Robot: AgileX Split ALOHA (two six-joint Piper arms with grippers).
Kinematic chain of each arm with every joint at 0, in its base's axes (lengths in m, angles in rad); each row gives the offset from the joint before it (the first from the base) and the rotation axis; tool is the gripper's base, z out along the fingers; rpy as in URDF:
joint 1: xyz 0 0 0.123 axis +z
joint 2: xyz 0 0 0 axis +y
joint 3: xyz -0.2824 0 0.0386 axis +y
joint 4: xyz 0.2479 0 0.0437 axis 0.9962 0 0.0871
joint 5: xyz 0 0 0 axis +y
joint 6: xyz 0.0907 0 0.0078 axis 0.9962 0 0.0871
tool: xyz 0 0 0 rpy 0 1.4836 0
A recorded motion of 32 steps. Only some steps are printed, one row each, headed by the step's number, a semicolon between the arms.
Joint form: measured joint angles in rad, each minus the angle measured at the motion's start. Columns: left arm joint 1, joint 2, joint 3, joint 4, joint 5, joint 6; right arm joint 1, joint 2, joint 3, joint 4, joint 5, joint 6.
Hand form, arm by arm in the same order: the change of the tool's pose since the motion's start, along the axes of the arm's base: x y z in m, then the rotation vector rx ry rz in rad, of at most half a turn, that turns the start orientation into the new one. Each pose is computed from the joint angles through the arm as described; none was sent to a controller.
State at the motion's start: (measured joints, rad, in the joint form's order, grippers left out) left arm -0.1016 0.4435 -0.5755 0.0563 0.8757 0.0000; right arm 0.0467 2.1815 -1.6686 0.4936 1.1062 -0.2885
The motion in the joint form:
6: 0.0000 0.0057 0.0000 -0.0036 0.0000 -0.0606; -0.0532 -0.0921 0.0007 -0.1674 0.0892 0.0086
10: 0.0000 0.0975 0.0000 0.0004 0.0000 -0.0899; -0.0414 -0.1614 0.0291 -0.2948 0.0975 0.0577
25: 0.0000 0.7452 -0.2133 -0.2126 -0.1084 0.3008; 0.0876 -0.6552 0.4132 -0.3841 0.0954 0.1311
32: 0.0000 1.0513 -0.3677 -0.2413 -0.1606 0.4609; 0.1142 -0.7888 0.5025 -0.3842 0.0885 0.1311
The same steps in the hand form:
6: 0.0010 -0.0004 -0.0004 -0.0508 0.0084 0.0363; -0.0133 -0.0346 0.0343 -0.1413 -0.0090 0.0340
10: 0.0167 -0.0017 -0.0080 -0.0582 0.1000 0.0583; -0.0254 -0.0400 0.0534 -0.2589 -0.0283 0.0386
25: 0.1433 -0.0285 -0.0359 0.0252 0.4112 -0.2152; -0.1467 -0.0105 0.1271 -0.3295 -0.1429 0.1031
32: 0.2100 -0.0364 -0.0679 0.0958 0.4924 -0.3283; -0.1804 -0.0081 0.1401 -0.3232 -0.1977 0.1199

